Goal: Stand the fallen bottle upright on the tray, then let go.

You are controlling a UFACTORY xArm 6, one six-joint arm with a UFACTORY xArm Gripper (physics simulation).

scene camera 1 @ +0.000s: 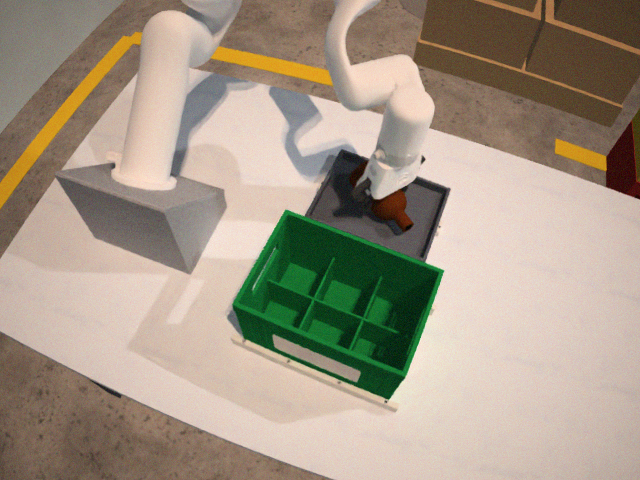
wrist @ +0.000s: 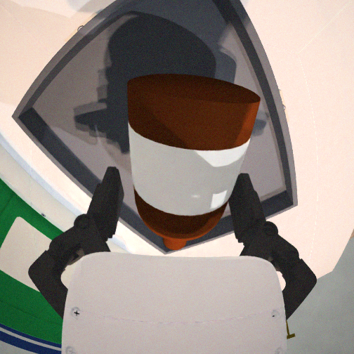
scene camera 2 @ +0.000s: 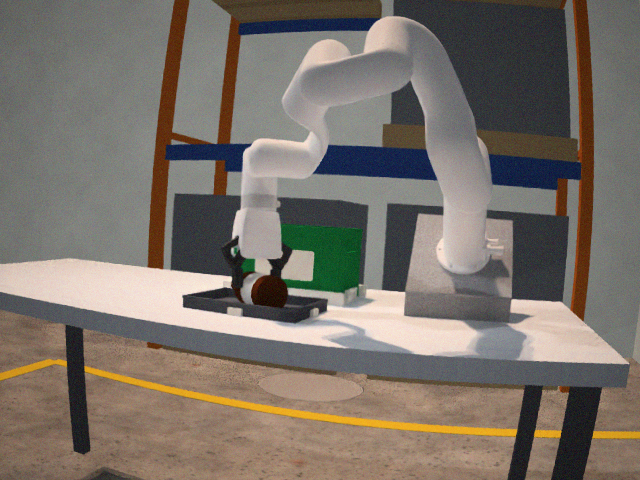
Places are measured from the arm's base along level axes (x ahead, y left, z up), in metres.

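Pixels of known places: gripper, fingertip midpoint: [scene camera 1: 382, 196]; arm's base, origin of the base link: [scene camera 1: 143, 180] [scene camera 2: 463, 253].
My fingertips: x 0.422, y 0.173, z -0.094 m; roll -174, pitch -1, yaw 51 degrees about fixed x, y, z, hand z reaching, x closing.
For each thing: its top centre in the pictures, then the offset to it from my fingertips. Level surfaces: height alone.
- brown bottle, middle of its top: [scene camera 1: 388, 188] [scene camera 2: 254, 271] 0.008 m ahead, 0.001 m right, 0.034 m up
- green divided crate, middle of its top: [scene camera 1: 341, 287] [scene camera 2: 299, 225] 0.010 m back, 0.278 m right, 0.130 m up
- same white table, its level: 0.046 m down
The brown bottle [scene camera 1: 391, 205] [scene camera 2: 269, 290] [wrist: 192, 172] with a white label lies on its side on the dark grey tray [scene camera 1: 437, 222] [scene camera 2: 206, 304] [wrist: 55, 95]. Its neck points toward the green crate, and its base faces scene camera 2. My gripper [scene camera 1: 385, 193] [scene camera 2: 256, 281] [wrist: 177, 183] is open and points down over the bottle, with one finger on each side of it. In the wrist view the right finger appears very close to the label and a gap shows at the left finger. In scene camera 1 the gripper hides the bottle's middle.
A green divided crate [scene camera 1: 338, 242] [scene camera 2: 336, 258] [wrist: 15, 295] stands right beside the tray, its walls higher than the tray's rim. The grey arm base [scene camera 1: 139, 222] [scene camera 2: 457, 299] stands on the same white table [scene camera 1: 516, 335] [scene camera 2: 129, 289]. Shelving [scene camera 2: 361, 160] stands behind.
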